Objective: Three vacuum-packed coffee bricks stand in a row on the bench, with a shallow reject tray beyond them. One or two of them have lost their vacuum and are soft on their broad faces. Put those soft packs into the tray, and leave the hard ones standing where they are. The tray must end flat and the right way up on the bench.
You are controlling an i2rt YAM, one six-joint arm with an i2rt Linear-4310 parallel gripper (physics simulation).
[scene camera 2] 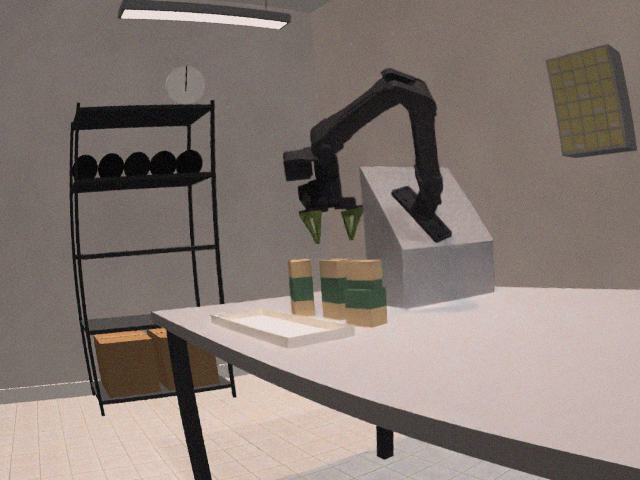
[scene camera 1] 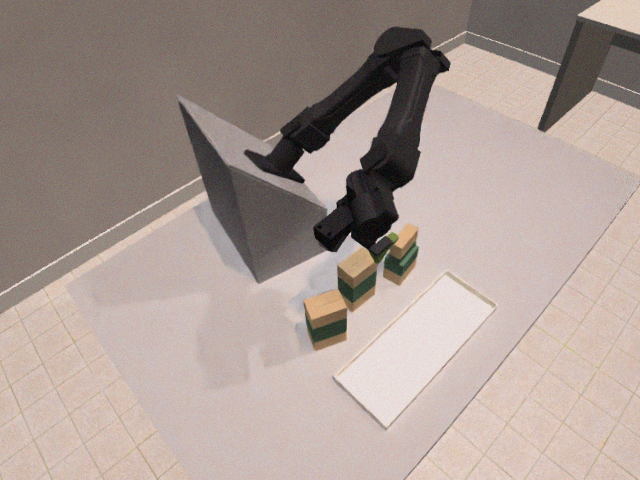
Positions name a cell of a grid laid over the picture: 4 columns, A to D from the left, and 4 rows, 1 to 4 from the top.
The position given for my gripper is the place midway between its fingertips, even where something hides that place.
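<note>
Visible: a shallow white tray (scene camera 1: C4); also my gripper (scene camera 2: C3).
</note>
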